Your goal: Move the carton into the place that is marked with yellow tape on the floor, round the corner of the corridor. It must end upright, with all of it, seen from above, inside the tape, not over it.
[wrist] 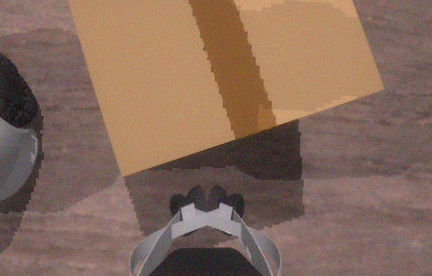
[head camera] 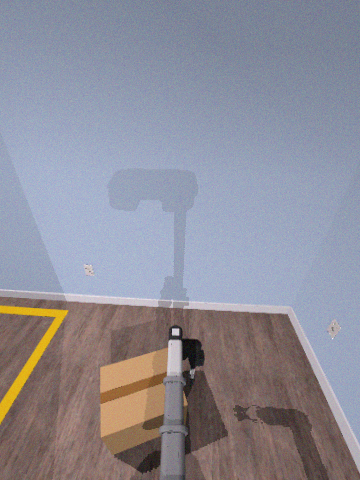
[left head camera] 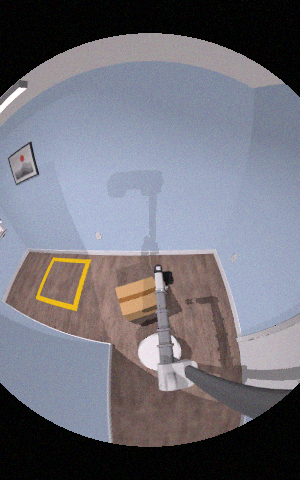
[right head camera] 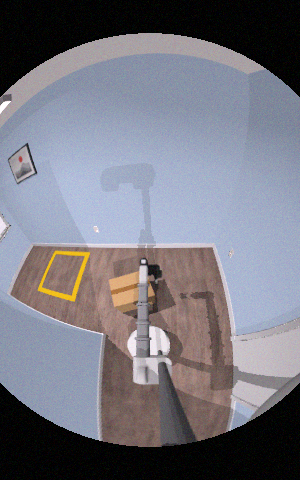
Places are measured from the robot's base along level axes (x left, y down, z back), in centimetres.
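Where they show: gripper, fingertip midpoint: (wrist: 207, 201) (head camera: 191, 380) (right head camera: 155, 284).
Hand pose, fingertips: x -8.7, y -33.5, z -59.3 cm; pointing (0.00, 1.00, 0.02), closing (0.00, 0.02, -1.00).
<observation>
After its pixels a point has its place.
The carton (head camera: 125, 415) @[y -29.4, x 23.1, z -45.0 cm] (left head camera: 135, 295) @[y -29.4, x 20.1, z -57.3 cm] (right head camera: 123, 297) @[y -29.4, x 23.3, z -46.6 cm] (wrist: 150, 90) @[y -29.4, x 2.6, z -52.9 cm] stands upright on the floor, turned at an angle, with a brown strip across its top. The arm hides part of it in the head views. The yellow tape outline (head camera: 29, 367) @[y 2.6, x 103.1, z -79.9 cm] (left head camera: 82, 285) (right head camera: 81, 275) @[y 3.3, x 100.1, z -85.4 cm] lies to the left; the carton is wholly outside it, with floor between them. My gripper (head camera: 192, 377) @[y -33.5, x -8.7, z -59.3 cm] (wrist: 207, 201) @[y -33.5, x -8.7, z -59.3 cm] points down at the carton's right side as the head camera sees it. Its fingertips are together with nothing between them. In the wrist view, a gap shows between them and the carton's top edge.
My round white base (left head camera: 150, 354) @[y -18.7, x 8.6, z 2.4 cm] (right head camera: 134, 345) @[y -18.7, x 12.9, z 1.2 cm] (wrist: 12, 160) @[y -7.9, x -6.6, z -19.7 cm] stands near the carton's front side. A blue wall with a white baseboard (head camera: 225, 306) @[y -3.2, x -45.0, z -132.7 cm] runs behind the carton and tape. Another wall stands to the right. The inner corridor corner (left head camera: 110, 344) @[y -3.5, x 50.3, z -6.6 cm] (right head camera: 103, 334) @[y -3.4, x 50.3, z -6.8 cm] is at the lower left.
</observation>
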